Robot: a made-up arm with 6 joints.
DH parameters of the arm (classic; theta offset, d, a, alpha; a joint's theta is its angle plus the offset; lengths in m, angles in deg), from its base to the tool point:
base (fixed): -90 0 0.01 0
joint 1: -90 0.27 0.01 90
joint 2: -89.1 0 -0.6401 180
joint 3: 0.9 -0.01 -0.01 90
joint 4: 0 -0.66 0.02 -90
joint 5: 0 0.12 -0.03 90
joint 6: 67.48 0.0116 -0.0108 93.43
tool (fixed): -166.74 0.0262 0 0
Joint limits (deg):
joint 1: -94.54..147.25
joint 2: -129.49..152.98
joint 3: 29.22..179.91
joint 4: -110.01..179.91
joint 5: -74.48..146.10
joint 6: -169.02..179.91
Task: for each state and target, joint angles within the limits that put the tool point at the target. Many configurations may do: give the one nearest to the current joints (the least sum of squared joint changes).
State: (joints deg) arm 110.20 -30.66 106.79 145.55 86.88 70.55
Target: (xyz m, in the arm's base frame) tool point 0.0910 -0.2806 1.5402
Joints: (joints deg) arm 127.16 -5.50 92.64 139.72 87.19 68.68
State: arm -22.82 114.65 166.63 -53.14 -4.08 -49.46
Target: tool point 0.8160 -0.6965 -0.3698
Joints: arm -37.29 135.55 125.20 -56.53 -9.35 -49.66
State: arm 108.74 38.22 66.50 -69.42 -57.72 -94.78
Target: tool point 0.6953 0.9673 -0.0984
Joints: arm 56.72 85.11 55.55 -66.71 -58.82 -96.94
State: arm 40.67 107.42 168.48 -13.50 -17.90 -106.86
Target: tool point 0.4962 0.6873 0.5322
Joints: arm 61.34 119.80 179.91 -10.63 -15.41 -106.11
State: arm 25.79 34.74 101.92 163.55 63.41 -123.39
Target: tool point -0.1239 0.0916 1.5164
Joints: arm 12.89 -0.69 95.50 165.55 43.83 -128.21
